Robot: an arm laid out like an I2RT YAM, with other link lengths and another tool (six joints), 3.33 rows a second.
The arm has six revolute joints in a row. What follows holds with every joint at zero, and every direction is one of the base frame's. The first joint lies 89.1 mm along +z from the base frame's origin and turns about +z. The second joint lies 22 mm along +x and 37.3 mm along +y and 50 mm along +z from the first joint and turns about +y. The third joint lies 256.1 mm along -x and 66.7 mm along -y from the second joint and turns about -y. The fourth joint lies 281.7 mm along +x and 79.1 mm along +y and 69 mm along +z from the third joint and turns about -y. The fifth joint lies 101.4 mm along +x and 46.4 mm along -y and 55.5 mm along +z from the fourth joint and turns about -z. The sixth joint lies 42.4 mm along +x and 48.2 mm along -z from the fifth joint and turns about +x. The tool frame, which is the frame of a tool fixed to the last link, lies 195 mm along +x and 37 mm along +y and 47 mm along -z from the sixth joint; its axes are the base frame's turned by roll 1.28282, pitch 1.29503 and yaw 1.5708 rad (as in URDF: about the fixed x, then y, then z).
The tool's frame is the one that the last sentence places.
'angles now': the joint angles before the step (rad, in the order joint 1, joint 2, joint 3, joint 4, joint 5, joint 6). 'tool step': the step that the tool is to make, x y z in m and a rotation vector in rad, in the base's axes. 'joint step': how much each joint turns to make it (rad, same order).
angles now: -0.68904 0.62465 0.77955 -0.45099 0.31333 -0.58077
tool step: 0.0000 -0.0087 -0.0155 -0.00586 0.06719 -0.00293
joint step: -0.00085 0.04417 -0.01173 0.02254 0.01653 -0.04672
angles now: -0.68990 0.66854 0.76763 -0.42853 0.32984 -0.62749
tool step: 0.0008 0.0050 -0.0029 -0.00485 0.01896 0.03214
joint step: 0.00092 -0.01674 -0.00977 -0.01027 -0.02439 -0.02641
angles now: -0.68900 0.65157 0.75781 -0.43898 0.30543 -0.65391
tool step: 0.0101 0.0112 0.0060 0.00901 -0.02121 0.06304
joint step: -0.00022 -0.01483 0.01151 -0.01543 -0.06648 -0.00102
